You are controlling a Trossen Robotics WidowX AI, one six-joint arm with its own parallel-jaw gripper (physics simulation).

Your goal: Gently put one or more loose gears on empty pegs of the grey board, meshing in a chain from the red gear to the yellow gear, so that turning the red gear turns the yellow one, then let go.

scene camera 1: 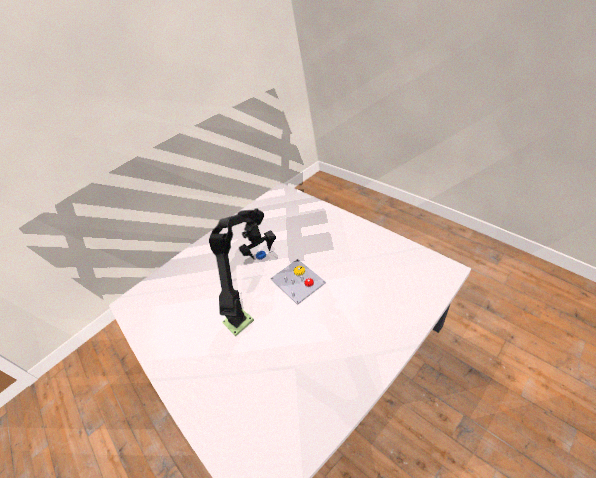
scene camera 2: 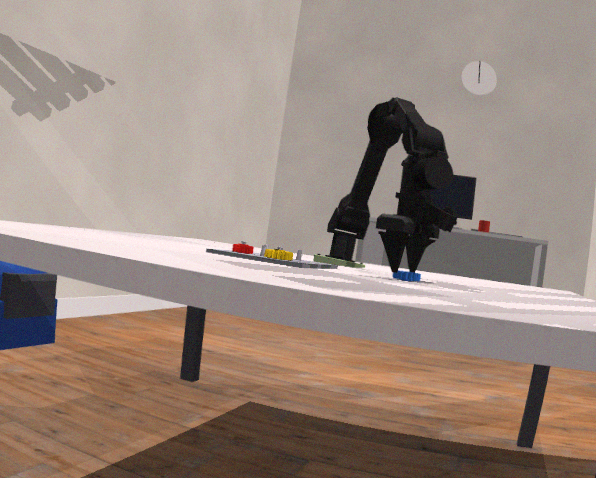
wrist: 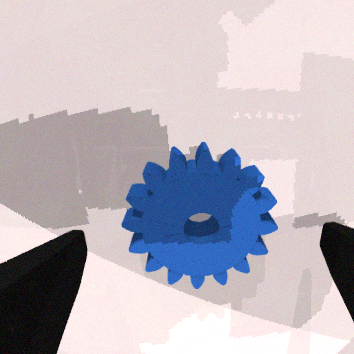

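Where they show: gripper, fingertip midpoint: [scene camera 1: 261, 254] [scene camera 2: 403, 272] [wrist: 207, 240]; arm's base, link origin: [scene camera 1: 237, 319] [scene camera 2: 340, 259].
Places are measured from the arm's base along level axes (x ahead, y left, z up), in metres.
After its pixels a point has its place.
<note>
A loose blue gear [scene camera 1: 261, 255] @[x 0.332, y 0.184, z 0.006 m] [scene camera 2: 407, 276] @[x 0.364, y 0.201, z -0.004 m] [wrist: 175, 200] @[x 0.333, y 0.210, z 0.004 m] lies flat on the table, away from the board. My gripper [scene camera 1: 262, 254] @[x 0.339, y 0.190, z 0.001 m] [scene camera 2: 404, 271] @[x 0.339, y 0.190, z 0.001 m] [wrist: 207, 240] @[x 0.339, y 0.190, z 0.001 m] is open and empty, pointing down, with its fingertips low at the blue gear. In the wrist view one finger stands on each side of the gear, with a gap to both. The grey board [scene camera 1: 300, 292] @[x 0.273, y -0.131, z -0.005 m] [scene camera 2: 320, 265] @[x 0.342, y 0.031, z -0.007 m] carries the red gear [scene camera 1: 309, 282] @[x 0.330, y -0.140, z 0.012 m] [scene camera 2: 242, 248] @[x 0.354, y -0.126, z 0.004 m] and the yellow gear [scene camera 1: 299, 270] @[x 0.359, y -0.054, z 0.012 m] [scene camera 2: 278, 255] @[x 0.389, y -0.040, z 0.002 m]. Several bare pegs stand on the board, one of them a peg [scene camera 1: 293, 294] @[x 0.242, y -0.118, z 0.004 m] near its front corner.
The arm's green base plate [scene camera 1: 247, 320] @[x 0.024, y -0.043, z 0.004 m] [scene camera 2: 325, 259] @[x 0.049, y -0.026, z -0.003 m] is fixed to the white table [scene camera 1: 350, 325] @[x 0.262, y -0.409, z -0.013 m] [scene camera 2: 150, 260] @[x 0.814, y -0.074, z -0.013 m], to the left of the board in the first scene view. Behind the table in the second scene view stands a grey cabinet [scene camera 2: 465, 255] with a red object [scene camera 2: 484, 226] on it.
</note>
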